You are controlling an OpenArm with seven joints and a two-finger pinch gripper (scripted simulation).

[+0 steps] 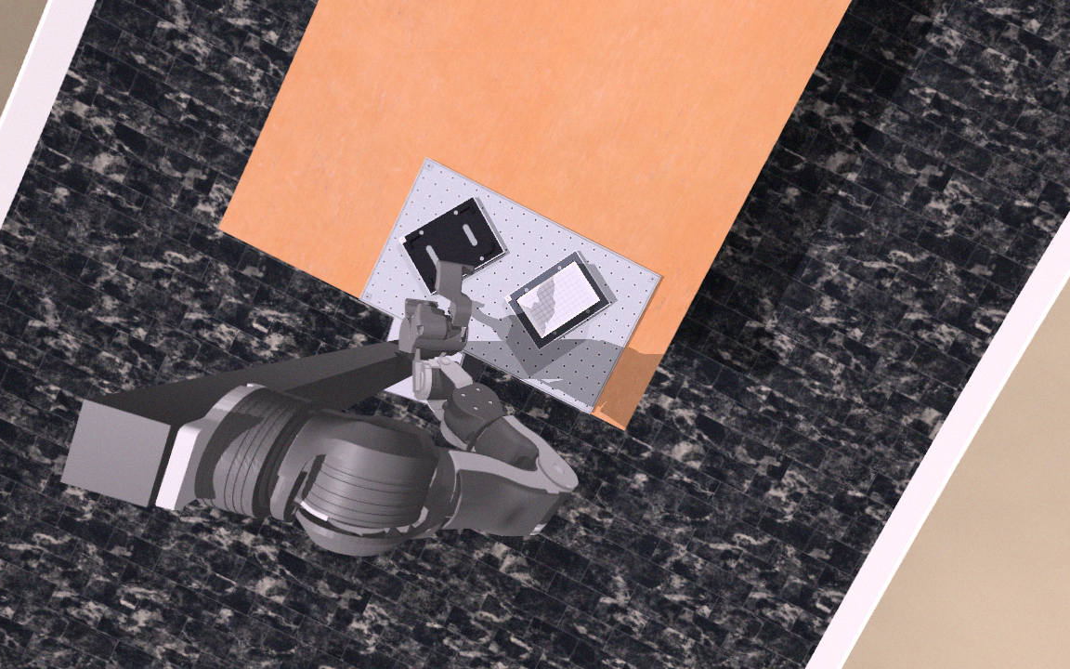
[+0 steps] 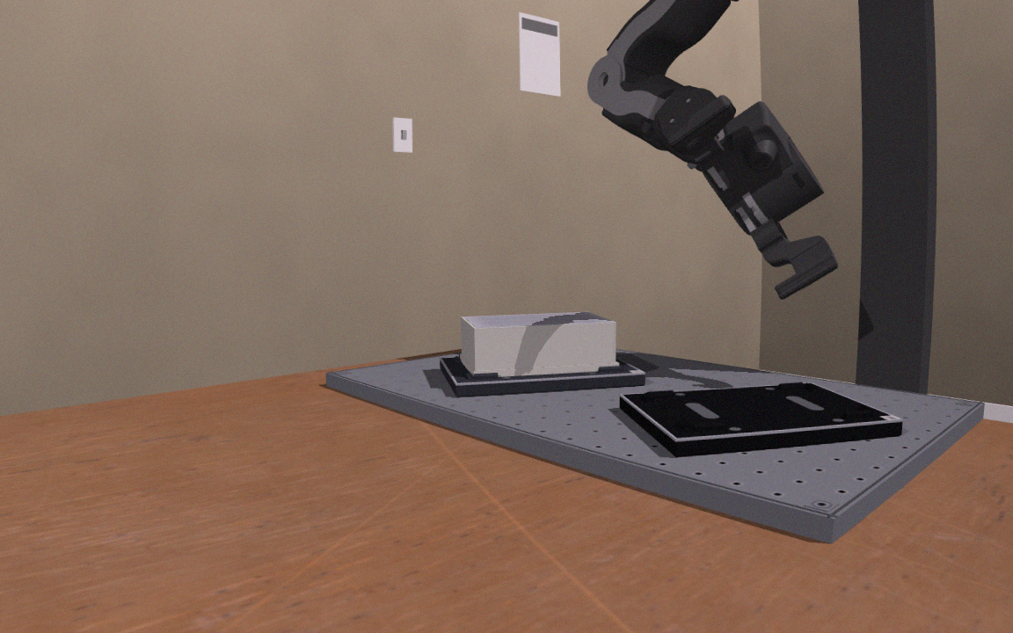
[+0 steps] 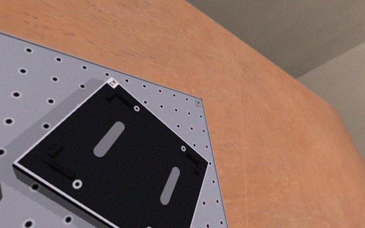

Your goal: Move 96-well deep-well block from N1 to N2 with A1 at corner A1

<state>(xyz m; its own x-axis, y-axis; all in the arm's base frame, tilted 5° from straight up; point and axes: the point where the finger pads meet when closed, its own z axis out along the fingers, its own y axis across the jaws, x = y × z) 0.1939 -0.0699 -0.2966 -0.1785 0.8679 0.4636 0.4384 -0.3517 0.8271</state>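
The white deep-well block lies 19 cm to the right of my hand, 12 cm below it and 3 cm ahead of it. From my hand the other things lie so: black plate nest: 14 cm below, 6 cm ahead, 3 cm to the left; then A1 mark: 14 cm below, 11 cm to the right.
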